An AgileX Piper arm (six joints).
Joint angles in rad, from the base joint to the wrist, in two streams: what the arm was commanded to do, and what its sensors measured. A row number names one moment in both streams.
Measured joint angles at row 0: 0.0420, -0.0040, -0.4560, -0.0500, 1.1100, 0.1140
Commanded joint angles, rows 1 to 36: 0.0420, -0.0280, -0.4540, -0.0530, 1.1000, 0.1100; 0.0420, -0.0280, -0.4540, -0.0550, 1.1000, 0.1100; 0.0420, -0.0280, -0.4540, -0.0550, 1.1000, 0.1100; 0.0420, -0.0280, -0.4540, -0.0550, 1.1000, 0.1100; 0.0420, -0.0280, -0.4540, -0.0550, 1.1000, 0.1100; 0.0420, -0.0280, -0.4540, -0.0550, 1.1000, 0.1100; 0.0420, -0.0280, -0.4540, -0.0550, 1.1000, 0.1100; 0.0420, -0.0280, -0.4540, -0.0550, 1.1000, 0.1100; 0.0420, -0.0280, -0.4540, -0.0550, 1.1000, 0.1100; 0.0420, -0.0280, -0.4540, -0.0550, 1.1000, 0.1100; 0.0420, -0.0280, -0.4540, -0.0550, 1.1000, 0.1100; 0.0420, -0.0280, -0.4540, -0.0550, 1.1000, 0.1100; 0.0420, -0.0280, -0.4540, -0.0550, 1.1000, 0.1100; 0.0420, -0.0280, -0.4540, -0.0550, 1.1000, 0.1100; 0.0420, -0.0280, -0.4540, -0.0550, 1.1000, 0.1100; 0.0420, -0.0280, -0.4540, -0.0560, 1.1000, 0.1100; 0.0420, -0.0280, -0.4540, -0.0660, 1.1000, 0.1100; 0.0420, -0.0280, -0.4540, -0.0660, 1.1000, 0.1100; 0.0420, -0.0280, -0.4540, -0.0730, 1.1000, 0.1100; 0.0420, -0.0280, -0.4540, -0.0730, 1.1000, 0.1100; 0.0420, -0.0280, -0.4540, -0.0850, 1.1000, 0.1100; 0.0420, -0.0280, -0.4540, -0.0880, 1.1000, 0.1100; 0.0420, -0.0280, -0.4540, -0.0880, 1.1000, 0.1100; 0.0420, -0.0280, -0.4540, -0.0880, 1.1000, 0.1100; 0.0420, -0.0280, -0.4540, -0.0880, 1.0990, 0.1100; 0.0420, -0.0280, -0.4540, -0.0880, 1.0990, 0.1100; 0.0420, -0.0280, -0.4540, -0.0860, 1.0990, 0.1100; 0.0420, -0.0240, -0.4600, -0.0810, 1.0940, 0.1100; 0.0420, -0.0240, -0.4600, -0.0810, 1.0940, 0.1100; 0.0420, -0.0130, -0.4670, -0.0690, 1.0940, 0.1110; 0.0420, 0.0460, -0.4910, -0.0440, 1.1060, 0.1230; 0.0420, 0.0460, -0.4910, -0.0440, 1.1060, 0.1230; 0.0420, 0.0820, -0.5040, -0.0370, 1.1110, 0.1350; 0.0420, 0.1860, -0.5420, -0.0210, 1.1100, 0.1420; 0.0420, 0.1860, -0.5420, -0.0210, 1.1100, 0.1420; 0.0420, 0.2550, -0.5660, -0.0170, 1.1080, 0.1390
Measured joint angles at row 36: 0.0420, 0.1370, -0.5170, -0.0340, 1.1170, 0.1260
